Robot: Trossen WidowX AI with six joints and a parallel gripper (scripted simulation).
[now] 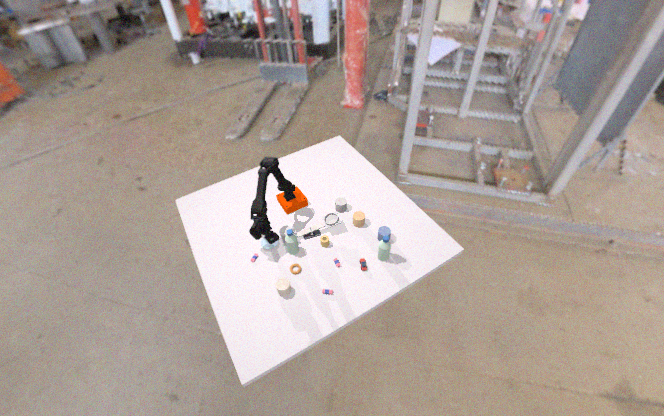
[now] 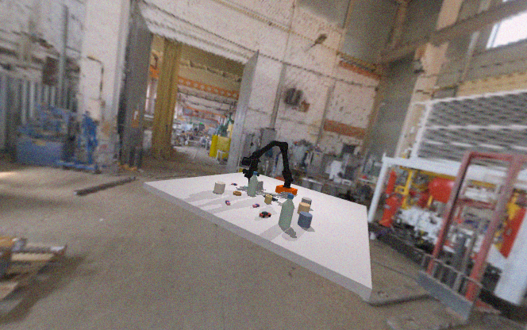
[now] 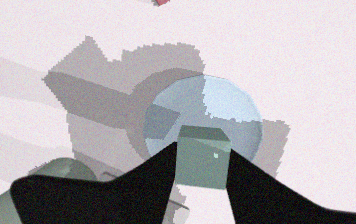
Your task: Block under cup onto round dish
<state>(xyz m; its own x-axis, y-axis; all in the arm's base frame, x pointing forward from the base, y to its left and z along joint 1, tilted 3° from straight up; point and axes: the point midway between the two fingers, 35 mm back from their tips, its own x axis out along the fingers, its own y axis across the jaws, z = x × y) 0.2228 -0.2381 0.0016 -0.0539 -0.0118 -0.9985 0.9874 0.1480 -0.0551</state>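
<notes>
My gripper tip is now 2 cm above the light blue round dish. The rest, counted from my gripper tip: cream cylinder: 30 cm ahead, 5 cm to the right, 1 cm above; then balance: 7 cm ahead, 23 cm to the left, 1 cm above; then pale green block: 1 cm above.
</notes>
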